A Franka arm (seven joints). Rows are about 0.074 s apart.
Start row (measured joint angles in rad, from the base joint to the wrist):
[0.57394, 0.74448, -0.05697, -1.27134, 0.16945, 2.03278, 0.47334]
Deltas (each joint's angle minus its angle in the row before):
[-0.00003, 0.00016, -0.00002, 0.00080, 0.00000, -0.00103, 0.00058]
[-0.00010, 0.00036, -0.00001, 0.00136, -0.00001, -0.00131, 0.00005]
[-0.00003, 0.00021, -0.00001, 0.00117, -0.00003, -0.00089, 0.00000]
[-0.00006, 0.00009, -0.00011, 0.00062, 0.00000, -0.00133, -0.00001]
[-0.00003, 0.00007, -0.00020, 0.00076, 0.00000, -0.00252, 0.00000]
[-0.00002, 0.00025, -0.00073, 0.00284, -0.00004, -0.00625, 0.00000]
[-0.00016, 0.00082, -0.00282, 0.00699, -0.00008, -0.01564, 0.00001]
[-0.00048, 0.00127, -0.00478, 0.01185, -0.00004, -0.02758, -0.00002]
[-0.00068, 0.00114, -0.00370, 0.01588, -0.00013, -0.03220, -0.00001]
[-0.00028, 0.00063, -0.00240, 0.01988, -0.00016, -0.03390, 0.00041]
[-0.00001, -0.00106, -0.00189, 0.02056, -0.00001, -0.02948, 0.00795]
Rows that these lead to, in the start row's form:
[0.57391, 0.74464, -0.05699, -1.27054, 0.16945, 2.03175, 0.47392]
[0.57381, 0.74500, -0.05700, -1.26918, 0.16944, 2.03044, 0.47397]
[0.57378, 0.74521, -0.05701, -1.26801, 0.16941, 2.02955, 0.47397]
[0.57372, 0.74530, -0.05712, -1.26739, 0.16941, 2.02822, 0.47396]
[0.57369, 0.74537, -0.05732, -1.26663, 0.16941, 2.02570, 0.47396]
[0.57367, 0.74562, -0.05805, -1.26379, 0.16937, 2.01945, 0.47396]
[0.57351, 0.74644, -0.06087, -1.25680, 0.16929, 2.00381, 0.47397]
[0.57303, 0.74771, -0.06565, -1.24495, 0.16925, 1.97623, 0.47395]
[0.57235, 0.74885, -0.06935, -1.22907, 0.16912, 1.94403, 0.47394]
[0.57207, 0.74948, -0.07175, -1.20919, 0.16896, 1.91013, 0.47435]
[0.57206, 0.74842, -0.07364, -1.18863, 0.16895, 1.88065, 0.48230]

